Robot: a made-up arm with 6 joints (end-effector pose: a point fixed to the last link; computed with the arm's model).
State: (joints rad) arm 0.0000 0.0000 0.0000 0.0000 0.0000 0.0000
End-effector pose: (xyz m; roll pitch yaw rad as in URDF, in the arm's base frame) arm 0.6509 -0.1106 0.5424 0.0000 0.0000 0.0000
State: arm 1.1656 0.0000 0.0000 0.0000 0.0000 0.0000
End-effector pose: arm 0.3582 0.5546 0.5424 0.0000 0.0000 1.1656
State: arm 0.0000 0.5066 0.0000 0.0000 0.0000 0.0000
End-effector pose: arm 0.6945 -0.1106 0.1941 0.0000 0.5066 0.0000
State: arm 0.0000 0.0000 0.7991 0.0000 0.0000 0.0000
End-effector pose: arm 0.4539 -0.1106 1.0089 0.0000 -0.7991 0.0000
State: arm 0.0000 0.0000 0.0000 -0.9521 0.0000 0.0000
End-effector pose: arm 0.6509 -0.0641 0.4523 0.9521 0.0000 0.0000
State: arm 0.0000 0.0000 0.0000 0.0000 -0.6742 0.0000
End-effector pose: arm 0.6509 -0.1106 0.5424 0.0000 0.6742 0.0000
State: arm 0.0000 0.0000 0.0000 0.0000 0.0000 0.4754
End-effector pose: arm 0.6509 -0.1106 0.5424 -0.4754 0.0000 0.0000
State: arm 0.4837 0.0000 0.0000 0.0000 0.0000 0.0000
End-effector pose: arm 0.6277 0.2048 0.5424 0.0000 0.0000 0.4837
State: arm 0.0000 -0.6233 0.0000 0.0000 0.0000 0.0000
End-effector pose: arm 0.3777 -0.1106 0.8738 0.0000 -0.6233 0.0000
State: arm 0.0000 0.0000 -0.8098 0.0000 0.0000 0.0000
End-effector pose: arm 0.4489 -0.1106 0.0711 0.0000 0.8098 0.0000
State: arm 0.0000 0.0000 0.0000 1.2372 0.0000 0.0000
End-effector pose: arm 0.6509 -0.0362 0.6469 -1.2372 0.0000 0.0000
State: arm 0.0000 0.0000 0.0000 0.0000 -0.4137 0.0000
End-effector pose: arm 0.6509 -0.1106 0.5424 0.0000 0.4137 0.0000
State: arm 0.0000 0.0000 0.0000 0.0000 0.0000 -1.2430
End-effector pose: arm 0.6509 -0.1106 0.5424 1.2430 0.0000 0.0000
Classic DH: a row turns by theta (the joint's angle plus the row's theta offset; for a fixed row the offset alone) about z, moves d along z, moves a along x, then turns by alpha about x. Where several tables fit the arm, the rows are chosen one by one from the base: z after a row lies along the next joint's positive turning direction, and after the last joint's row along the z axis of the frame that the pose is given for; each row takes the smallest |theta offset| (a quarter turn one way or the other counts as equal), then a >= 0, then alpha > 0; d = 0 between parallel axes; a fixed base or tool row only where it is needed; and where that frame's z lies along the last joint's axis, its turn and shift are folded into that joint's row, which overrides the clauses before.
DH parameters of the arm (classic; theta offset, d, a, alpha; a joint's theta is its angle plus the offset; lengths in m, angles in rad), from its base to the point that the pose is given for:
joint 1: 0 0.2841 0 -1.5708
joint 2: -1.5708 0 0.2583 3.1416
joint 3: 0 0 0 -1.5708
joint 4: 0 -0.6509 0 1.5708
joint 5: 0 0.1106 0 -1.5708
joint 6: 1.5708 0 0 1.5708
tool (fixed): -1.5708 0 0 0

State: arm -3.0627 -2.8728 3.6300 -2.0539 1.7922 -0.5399
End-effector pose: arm -0.5821 -0.0976 0.0813 2.2407 0.5123 1.5167
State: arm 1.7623 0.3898 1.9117 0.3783 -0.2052 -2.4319
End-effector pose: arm 0.0839 0.1071 1.1751 2.3592 -1.3195 1.4548
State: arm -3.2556 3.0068 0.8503 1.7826 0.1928 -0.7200
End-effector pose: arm 0.2308 -0.0498 -0.5740 1.8220 0.9200 -0.4284
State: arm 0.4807 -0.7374 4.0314 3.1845 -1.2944 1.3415
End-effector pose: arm -0.1767 0.0324 -0.1748 1.7976 0.2200 0.5230
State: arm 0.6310 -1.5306 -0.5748 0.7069 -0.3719 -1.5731
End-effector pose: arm 0.0971 -0.0332 0.8676 1.0848 -0.6454 0.3311
